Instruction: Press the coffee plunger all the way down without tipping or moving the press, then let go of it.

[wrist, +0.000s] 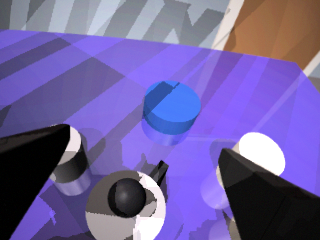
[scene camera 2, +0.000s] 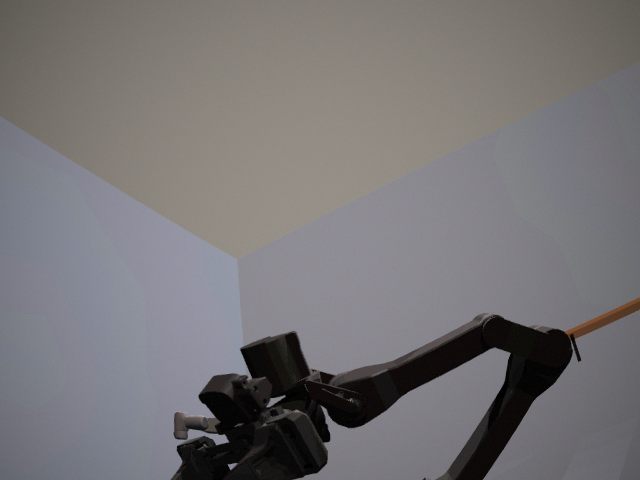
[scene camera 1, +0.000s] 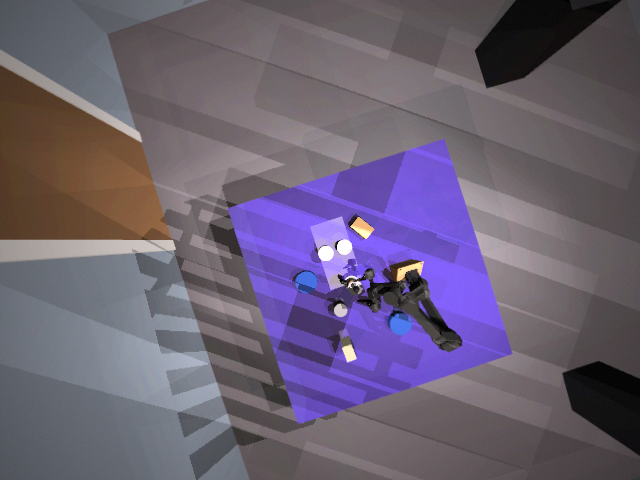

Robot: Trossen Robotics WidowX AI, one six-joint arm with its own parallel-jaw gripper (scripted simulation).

Scene:
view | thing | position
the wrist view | my gripper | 147, 144
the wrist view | blue cylinder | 170, 107
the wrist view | white-topped cup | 259, 148

